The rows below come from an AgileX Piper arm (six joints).
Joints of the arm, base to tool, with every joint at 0 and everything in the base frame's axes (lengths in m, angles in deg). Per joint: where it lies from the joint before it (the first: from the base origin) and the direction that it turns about. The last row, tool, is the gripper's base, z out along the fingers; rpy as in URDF.
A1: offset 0 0 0.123 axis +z
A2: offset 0 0 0 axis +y
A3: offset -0.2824 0 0.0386 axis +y
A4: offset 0.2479 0 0.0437 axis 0.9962 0 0.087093
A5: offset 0 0 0 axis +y
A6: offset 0.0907 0 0.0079 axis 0.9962 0 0.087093
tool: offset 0 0 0 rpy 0 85 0
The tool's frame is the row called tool.
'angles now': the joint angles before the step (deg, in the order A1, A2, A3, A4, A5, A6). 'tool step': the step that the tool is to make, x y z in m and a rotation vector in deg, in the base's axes. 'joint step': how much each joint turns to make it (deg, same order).
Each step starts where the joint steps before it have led.
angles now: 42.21, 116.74, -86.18, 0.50, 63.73, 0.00
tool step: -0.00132, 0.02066, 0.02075, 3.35, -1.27, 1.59
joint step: 1.91, 0.29, -5.39, 1.71, 1.89, -0.31
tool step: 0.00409, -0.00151, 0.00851, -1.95, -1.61, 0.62
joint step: 0.00, 0.00, -2.02, -2.71, 2.22, 0.31
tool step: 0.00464, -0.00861, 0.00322, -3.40, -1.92, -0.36
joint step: -0.48, -0.37, -0.10, -4.02, 1.49, 1.08
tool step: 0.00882, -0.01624, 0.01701, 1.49, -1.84, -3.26
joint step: -2.47, -2.38, 0.00, -0.20, 0.08, 0.85
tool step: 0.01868, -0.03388, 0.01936, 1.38, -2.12, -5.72
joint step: -5.35, -2.73, -0.04, -0.29, 0.28, 0.42
